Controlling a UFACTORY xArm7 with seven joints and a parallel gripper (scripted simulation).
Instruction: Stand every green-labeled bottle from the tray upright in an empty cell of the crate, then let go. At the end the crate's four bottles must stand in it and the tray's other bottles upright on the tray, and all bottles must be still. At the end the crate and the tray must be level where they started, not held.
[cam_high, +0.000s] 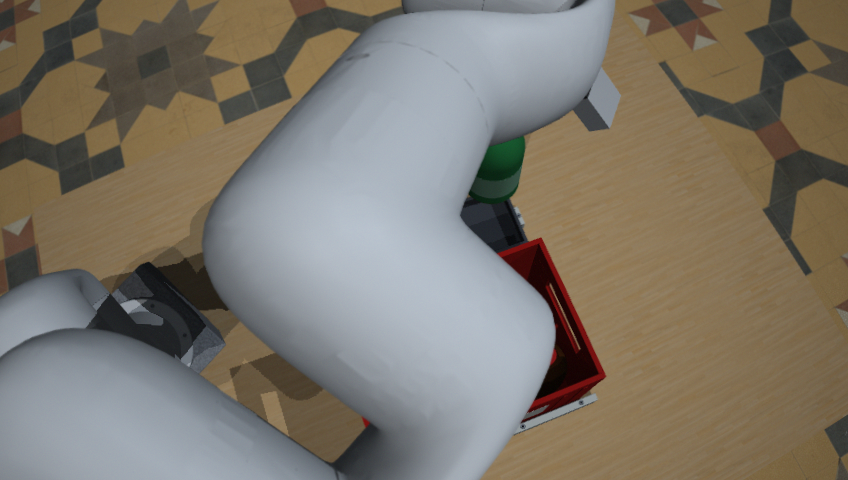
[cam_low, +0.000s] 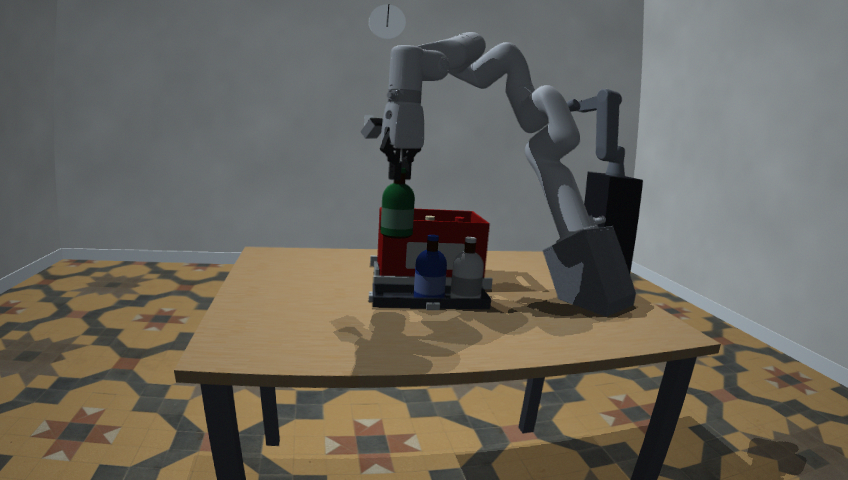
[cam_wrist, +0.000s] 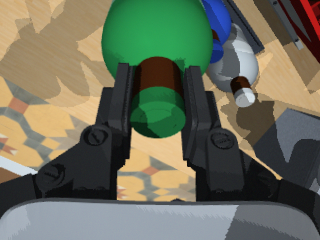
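The green bottle is 70 mm below my hand. Also, from my hand: dark tray 300 mm below, 90 mm behind, 10 mm to the left; white bottle 220 mm below, 170 mm behind, 20 mm to the left; blue bottle 220 mm below, 90 mm behind, 10 mm to the left.
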